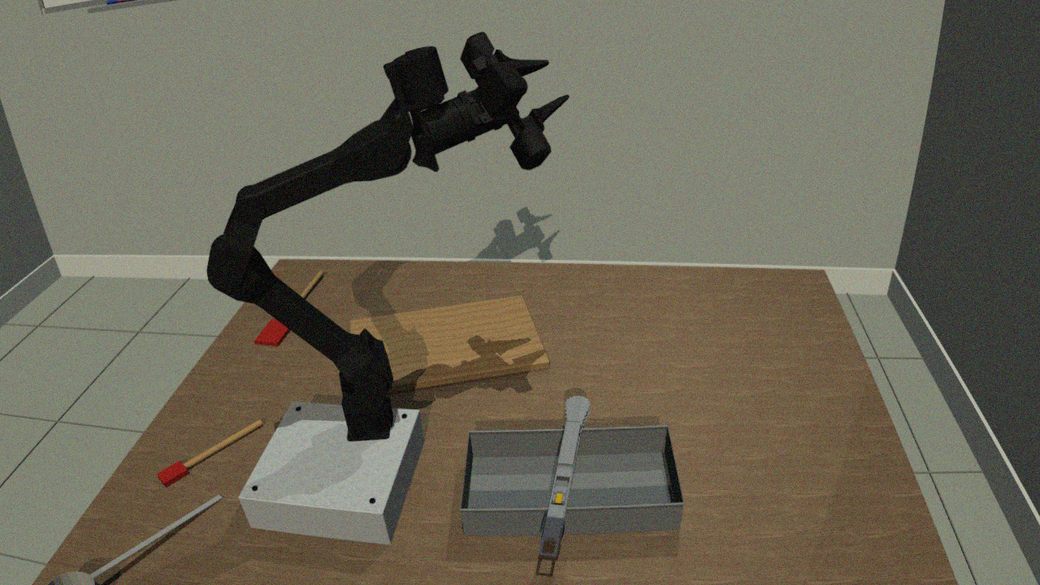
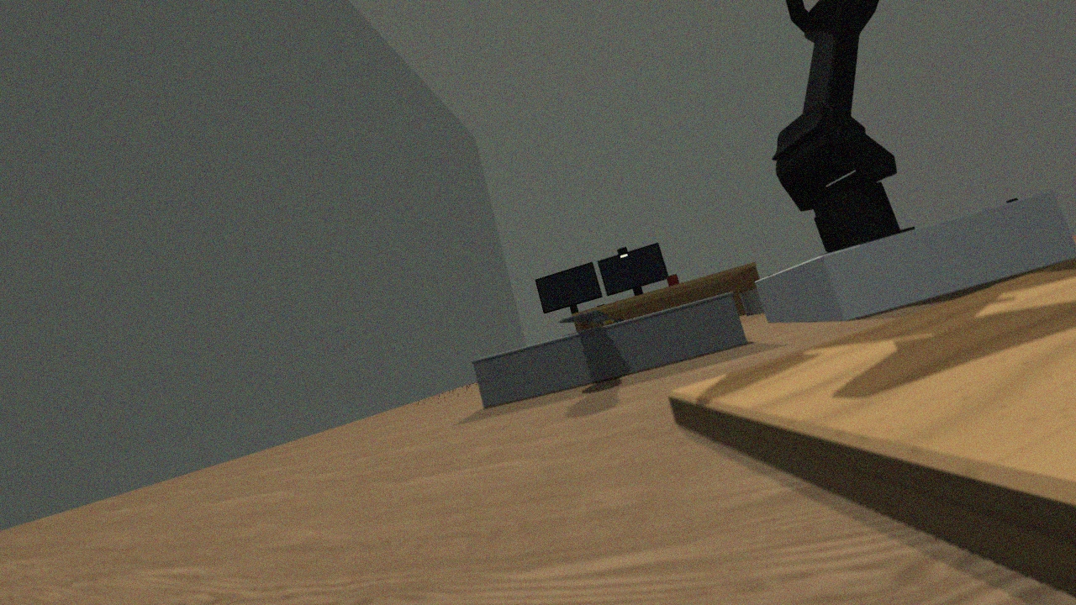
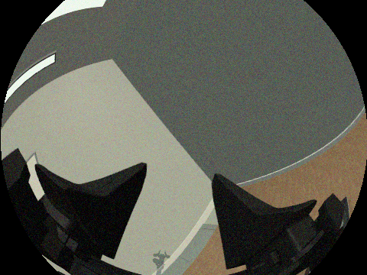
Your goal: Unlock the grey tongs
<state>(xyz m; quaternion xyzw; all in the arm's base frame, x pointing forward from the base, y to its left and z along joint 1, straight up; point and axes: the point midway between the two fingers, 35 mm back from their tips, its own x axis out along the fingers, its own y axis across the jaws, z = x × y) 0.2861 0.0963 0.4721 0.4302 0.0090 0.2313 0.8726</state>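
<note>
My gripper tip is now 4 cm past the yellow lock piece, 29 cm to the left of it and 48 cm above it. From my gripper tip the other things lie so: roasting tin: 2 cm behind, 22 cm to the right, 52 cm below; wooden board: 21 cm behind, 19 cm to the left, 54 cm below.
</note>
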